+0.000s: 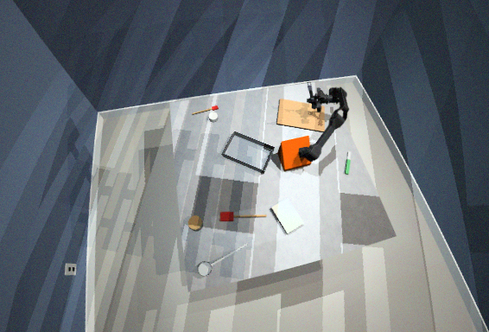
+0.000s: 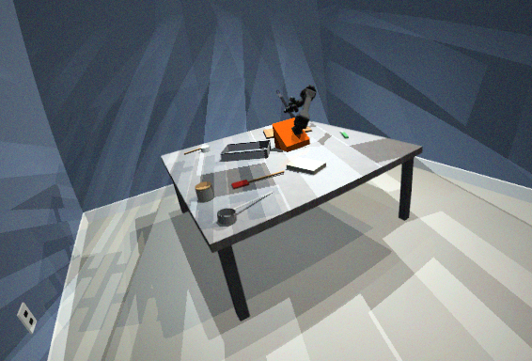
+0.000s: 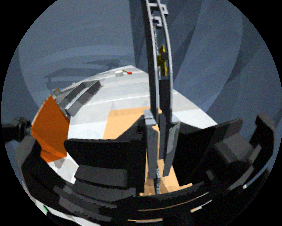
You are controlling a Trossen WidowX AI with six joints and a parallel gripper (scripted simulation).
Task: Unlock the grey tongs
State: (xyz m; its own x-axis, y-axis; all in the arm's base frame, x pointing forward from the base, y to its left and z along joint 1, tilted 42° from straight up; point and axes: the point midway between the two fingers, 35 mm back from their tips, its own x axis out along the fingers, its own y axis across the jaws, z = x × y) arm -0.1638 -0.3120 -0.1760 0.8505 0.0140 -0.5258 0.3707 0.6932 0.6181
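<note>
My gripper tip is 15 cm above the wooden board, 2 cm to the right of it and 1 cm short of it. Also, from my gripper tip: roasting tin: 48 cm ahead, 26 cm to the left, 13 cm below; red spatula: 66 cm to the left, 63 cm ahead, 15 cm below; cream slab: 72 cm to the left, 34 cm ahead, 14 cm below.
</note>
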